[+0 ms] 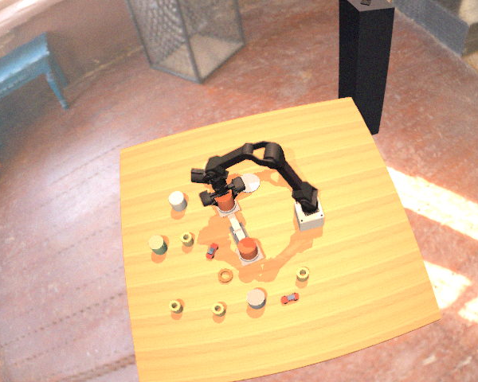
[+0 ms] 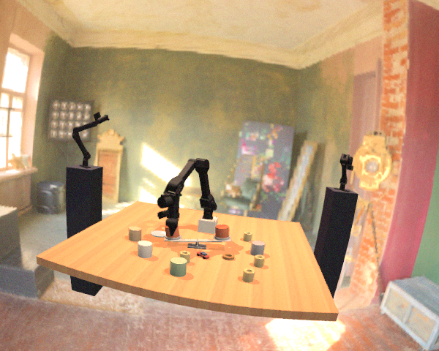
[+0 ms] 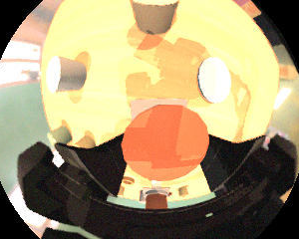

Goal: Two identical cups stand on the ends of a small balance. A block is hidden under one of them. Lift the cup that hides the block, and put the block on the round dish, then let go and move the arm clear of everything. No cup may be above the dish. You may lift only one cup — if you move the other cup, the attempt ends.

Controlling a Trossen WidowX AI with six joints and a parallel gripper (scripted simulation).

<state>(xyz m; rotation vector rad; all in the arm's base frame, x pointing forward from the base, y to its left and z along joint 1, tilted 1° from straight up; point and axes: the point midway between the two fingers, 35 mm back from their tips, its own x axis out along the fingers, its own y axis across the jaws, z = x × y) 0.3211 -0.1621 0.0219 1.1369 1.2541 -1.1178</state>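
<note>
The grey block is 1 cm below my gripper tip. Round my gripper tip: round dish: 12 cm behind, 10 cm to the right, 6 cm below; then balance: 1 cm behind, 14 cm to the left, 4 cm below; then balance beam: 1 cm behind, 14 cm to the left, 2 cm below.
</note>
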